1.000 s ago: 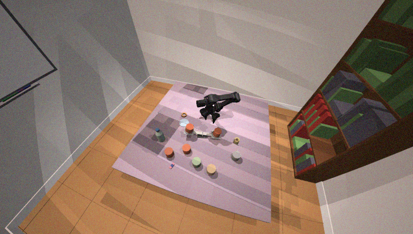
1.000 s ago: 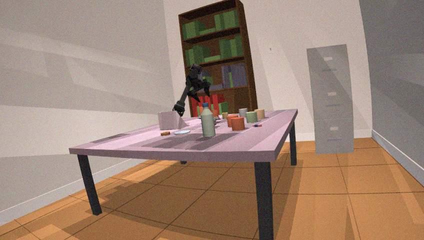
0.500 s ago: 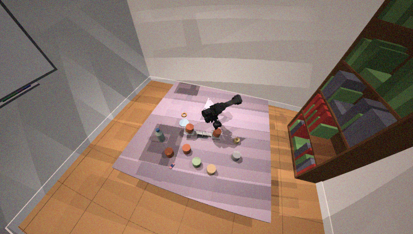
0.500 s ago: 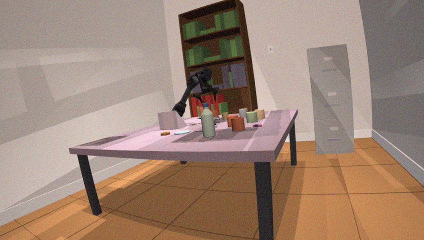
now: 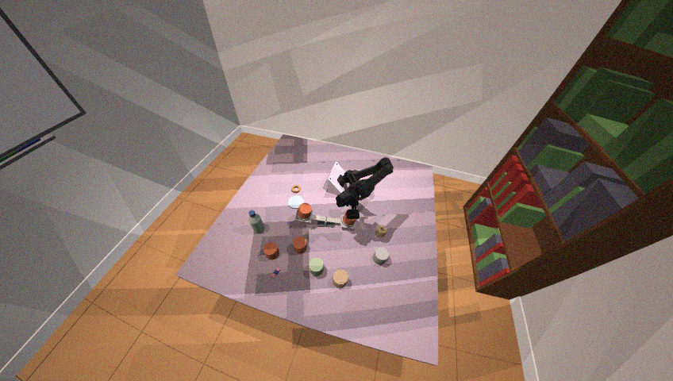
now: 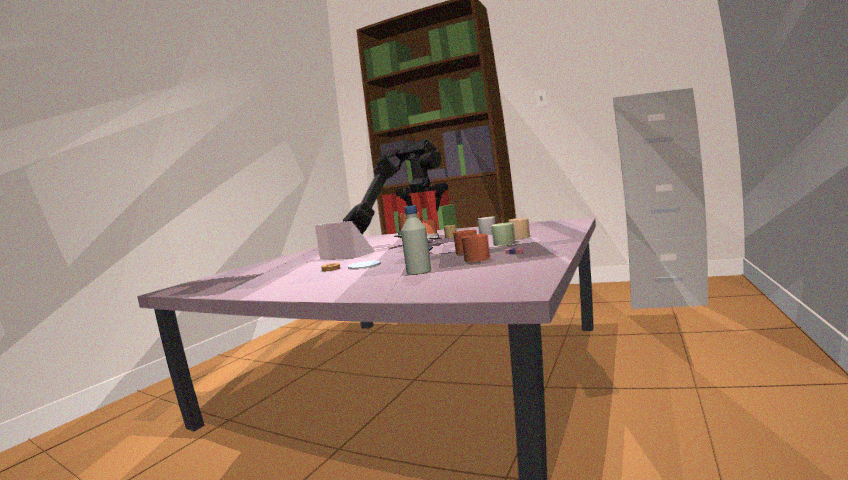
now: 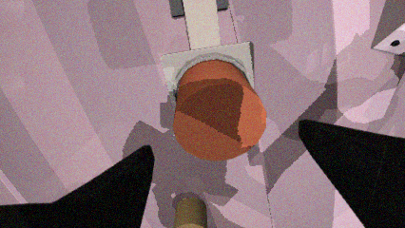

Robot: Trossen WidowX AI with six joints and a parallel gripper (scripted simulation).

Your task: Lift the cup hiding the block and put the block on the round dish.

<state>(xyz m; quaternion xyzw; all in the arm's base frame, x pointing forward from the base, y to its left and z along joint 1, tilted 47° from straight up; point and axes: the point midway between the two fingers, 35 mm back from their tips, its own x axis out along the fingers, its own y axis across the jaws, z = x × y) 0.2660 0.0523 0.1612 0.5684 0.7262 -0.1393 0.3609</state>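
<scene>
Now: gripper tip 8 cm above the grey block. From my gripper tip the other things lie so: grey cup 23 cm to the left, 16 cm ahead, 8 cm below; then small balance 13 cm to the right, 8 cm below, 5 cm ahead; then green cup 31 cm ahead, 8 cm below, 7 cm to the right.
</scene>
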